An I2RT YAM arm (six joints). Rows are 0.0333 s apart.
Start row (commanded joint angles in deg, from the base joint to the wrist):
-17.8 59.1 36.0 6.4 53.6 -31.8
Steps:
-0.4 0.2 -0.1 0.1 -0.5 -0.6
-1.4 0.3 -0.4 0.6 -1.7 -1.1
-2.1 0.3 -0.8 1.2 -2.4 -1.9
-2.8 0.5 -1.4 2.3 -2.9 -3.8
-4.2 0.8 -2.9 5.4 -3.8 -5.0
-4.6 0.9 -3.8 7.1 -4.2 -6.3
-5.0 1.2 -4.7 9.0 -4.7 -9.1
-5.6 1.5 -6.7 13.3 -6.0 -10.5
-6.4 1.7 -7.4 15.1 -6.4 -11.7
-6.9 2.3 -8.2 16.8 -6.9 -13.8
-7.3 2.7 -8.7 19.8 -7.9 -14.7
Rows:
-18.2 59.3 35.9 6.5 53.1 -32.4
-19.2 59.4 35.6 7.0 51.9 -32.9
-19.9 59.4 35.2 7.6 51.2 -33.7
-20.6 59.6 34.6 8.7 50.7 -35.6
-22.0 59.9 33.1 11.8 49.8 -36.8
-22.4 60.0 32.2 13.5 49.4 -38.1
-22.8 60.3 31.3 15.4 48.9 -40.9
-23.4 60.6 29.3 19.7 47.6 -42.3
-24.2 60.8 28.6 21.5 47.2 -43.5
-24.7 61.4 27.8 23.2 46.7 -45.6
-25.1 61.8 27.3 26.2 45.7 -46.5

